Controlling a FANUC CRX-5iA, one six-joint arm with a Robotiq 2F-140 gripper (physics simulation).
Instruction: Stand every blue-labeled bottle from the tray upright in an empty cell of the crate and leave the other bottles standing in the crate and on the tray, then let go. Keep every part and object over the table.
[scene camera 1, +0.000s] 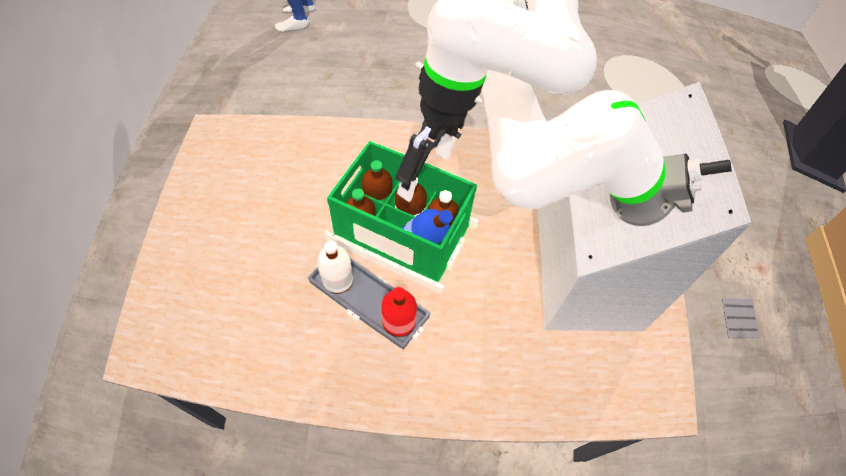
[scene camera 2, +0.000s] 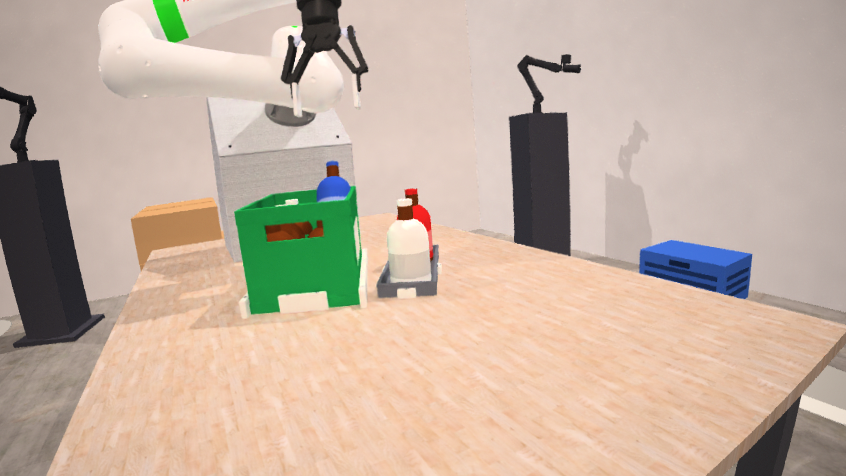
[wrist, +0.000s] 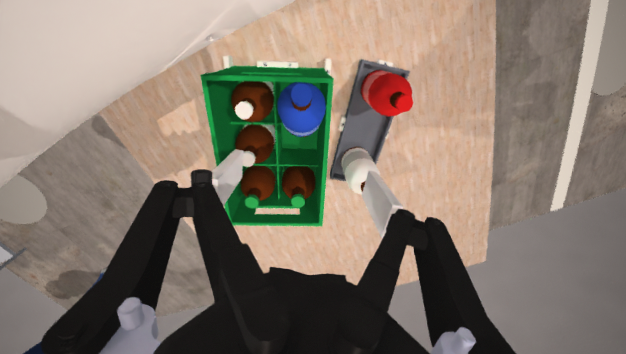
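Where they show: gripper, fingertip midpoint: (scene camera 1: 424, 175) (scene camera 2: 327, 111) (wrist: 305, 174); arm's base, link origin: (scene camera 1: 645, 191) (scene camera 2: 290, 111).
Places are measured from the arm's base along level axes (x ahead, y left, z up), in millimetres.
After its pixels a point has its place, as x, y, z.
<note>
The green crate (scene camera 1: 425, 258) @(386, 136, -274) (scene camera 2: 301, 266) @(613, 19, -308) (wrist: 272, 223) @(607, 10, -208) has six cells. The blue-labeled bottle (scene camera 1: 428, 227) @(392, 113, -187) (scene camera 2: 333, 189) @(426, 90, -205) (wrist: 301, 117) @(397, 91, -180) is in its tray-side column at the robot-base end. It leans toward that end wall and sits higher than the crate's brown bottles; its base is hidden. Part of the middle cell beside it shows bare floor. The white-labeled bottle (scene camera 1: 335, 269) @(555, 230, -271) (scene camera 2: 408, 254) @(608, 198, -312) (wrist: 356, 165) @(538, 190, -288) and red-labeled bottle (scene camera 1: 399, 310) @(394, 273, -262) (scene camera 2: 423, 223) @(436, 267, -293) (wrist: 382, 92) @(390, 230, -266) stand on the grey tray (scene camera 1: 366, 301) @(488, 233, -377) (scene camera 2: 387, 290) @(611, 156, -370) (wrist: 356, 127) @(486, 208, -378). My gripper (scene camera 1: 425, 168) @(415, 93, -48) (scene camera 2: 327, 108) @(415, 93, -48) (wrist: 305, 174) @(415, 93, -48) is open and empty, high above the crate.
Two white-capped brown bottles (wrist: 257, 97) @(378, 18, -258) (wrist: 256, 140) @(453, 1, -260) stand in the crate's far column. Two green-capped brown bottles (wrist: 258, 181) @(540, -13, -261) (wrist: 298, 181) @(548, 67, -260) stand at its other end. The robot pedestal (scene camera 1: 638, 296) @(-75, 117, -182) (scene camera 2: 283, 177) @(137, -30, -182) stands on the table (scene camera 1: 236, 355) @(722, 475, -383) (scene camera 2: 473, 367) @(894, 209, -383).
</note>
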